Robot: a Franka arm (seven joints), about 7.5 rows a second.
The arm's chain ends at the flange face. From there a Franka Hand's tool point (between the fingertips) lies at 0.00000 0.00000 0.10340 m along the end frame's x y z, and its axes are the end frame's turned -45 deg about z.
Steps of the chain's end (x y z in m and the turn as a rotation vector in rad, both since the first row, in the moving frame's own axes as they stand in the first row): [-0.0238 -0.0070 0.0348 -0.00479 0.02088 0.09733]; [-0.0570 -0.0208 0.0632 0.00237 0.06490 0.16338]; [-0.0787 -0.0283 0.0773 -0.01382 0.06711 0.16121]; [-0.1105 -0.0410 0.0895 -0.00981 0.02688 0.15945]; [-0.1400 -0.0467 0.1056 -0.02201 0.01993 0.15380]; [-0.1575 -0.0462 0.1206 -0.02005 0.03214 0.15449]
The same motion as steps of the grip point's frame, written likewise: [-0.0108 -0.0198 0.0348 -0.01815 0.01138 0.09733]; [-0.0211 -0.0501 0.0630 -0.04422 0.04757 0.16338]; [-0.0322 -0.0695 0.0771 -0.05723 0.03768 0.16121]; [-0.0481 -0.1044 0.0895 -0.02594 0.01207 0.15945]; [-0.0664 -0.1290 0.1056 -0.02966 -0.00147 0.15380]; [-0.0781 -0.1402 0.1205 -0.03690 0.00855 0.15449]
